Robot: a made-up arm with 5 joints. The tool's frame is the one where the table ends. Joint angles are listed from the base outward.
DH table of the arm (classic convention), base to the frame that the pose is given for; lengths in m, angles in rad. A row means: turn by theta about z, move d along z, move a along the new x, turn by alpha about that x. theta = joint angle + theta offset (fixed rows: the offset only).
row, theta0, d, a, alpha
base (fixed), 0, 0.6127, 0.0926, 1.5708
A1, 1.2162, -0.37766, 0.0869, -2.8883
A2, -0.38, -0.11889, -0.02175, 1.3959
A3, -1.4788, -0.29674, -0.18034, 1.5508
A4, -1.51, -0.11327, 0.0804, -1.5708
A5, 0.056, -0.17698, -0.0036, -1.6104
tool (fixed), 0.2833, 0.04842, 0, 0
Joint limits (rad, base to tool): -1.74..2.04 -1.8..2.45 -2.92..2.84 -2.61..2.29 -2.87..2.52
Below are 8 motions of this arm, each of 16 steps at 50 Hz.
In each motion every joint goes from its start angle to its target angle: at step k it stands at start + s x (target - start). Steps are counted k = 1, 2, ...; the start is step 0. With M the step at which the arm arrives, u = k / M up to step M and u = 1 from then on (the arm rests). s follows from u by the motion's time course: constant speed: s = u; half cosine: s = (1 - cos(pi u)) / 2; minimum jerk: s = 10 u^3 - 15 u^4 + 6 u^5.
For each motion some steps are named. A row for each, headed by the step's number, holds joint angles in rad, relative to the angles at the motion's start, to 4 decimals.
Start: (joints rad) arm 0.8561 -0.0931 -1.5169 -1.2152 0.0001
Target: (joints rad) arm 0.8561 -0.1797 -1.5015 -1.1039 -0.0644
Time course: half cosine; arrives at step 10
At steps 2, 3, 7, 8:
2: 0.0000 -0.0083 0.0015 0.0106 -0.0062
3: 0.0000 -0.0178 0.0032 0.0229 -0.0133
7: 0.0000 -0.0688 0.0122 0.0884 -0.0512
8: 0.0000 -0.0783 0.0139 0.1007 -0.0583

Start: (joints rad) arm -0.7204 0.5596 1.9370 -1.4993 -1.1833
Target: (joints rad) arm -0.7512 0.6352 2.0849 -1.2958 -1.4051
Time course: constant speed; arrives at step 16
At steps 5, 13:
5: -0.0096 0.0236 0.0462 0.0636 -0.0693
13: -0.0250 0.0614 0.1202 0.1653 -0.1802

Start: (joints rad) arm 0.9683 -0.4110 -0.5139 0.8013 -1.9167
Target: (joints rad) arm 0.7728 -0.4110 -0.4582 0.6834 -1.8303
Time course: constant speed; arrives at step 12
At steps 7, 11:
7: -0.1140 0.0000 0.0325 -0.0688 0.0504
11: -0.1792 0.0000 0.0511 -0.1081 0.0792

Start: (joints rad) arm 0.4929 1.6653 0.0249 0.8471 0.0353
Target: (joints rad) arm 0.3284 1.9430 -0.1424 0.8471 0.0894
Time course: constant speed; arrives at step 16
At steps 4, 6, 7, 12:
4: -0.0411 0.0694 -0.0418 0.0000 0.0135
6: -0.0617 0.1041 -0.0627 0.0000 0.0203
7: -0.0720 0.1215 -0.0732 0.0000 0.0237
12: -0.1234 0.2083 -0.1255 0.0000 0.0406

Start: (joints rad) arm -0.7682 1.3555 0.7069 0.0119 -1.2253
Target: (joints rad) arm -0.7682 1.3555 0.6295 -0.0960 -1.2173
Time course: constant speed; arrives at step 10
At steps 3, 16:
3: 0.0000 0.0000 -0.0232 -0.0324 0.0024
16: 0.0000 0.0000 -0.0774 -0.1079 0.0080

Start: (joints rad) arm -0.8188 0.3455 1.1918 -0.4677 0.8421
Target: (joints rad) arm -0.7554 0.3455 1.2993 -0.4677 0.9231
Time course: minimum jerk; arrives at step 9
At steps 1, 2, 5, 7, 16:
1: 0.0007 0.0000 0.0012 0.0000 0.0009
2: 0.0048 0.0000 0.0082 0.0000 0.0062
5: 0.0383 0.0000 0.0649 0.0000 0.0489
7: 0.0586 0.0000 0.0993 0.0000 0.0748
16: 0.0634 0.0000 0.1075 0.0000 0.0810

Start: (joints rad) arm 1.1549 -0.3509 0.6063 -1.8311 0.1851
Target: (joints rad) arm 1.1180 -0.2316 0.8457 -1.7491 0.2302
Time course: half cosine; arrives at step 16
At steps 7, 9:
7: -0.0149 0.0480 0.0963 0.0330 0.0182
9: -0.0220 0.0713 0.1431 0.0490 0.0269

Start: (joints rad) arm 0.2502 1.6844 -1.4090 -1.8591 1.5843
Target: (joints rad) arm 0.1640 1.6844 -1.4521 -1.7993 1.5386
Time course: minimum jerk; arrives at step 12
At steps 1, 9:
1: -0.0004 0.0000 -0.0002 0.0003 -0.0002
9: -0.0773 0.0000 -0.0386 0.0536 -0.0410

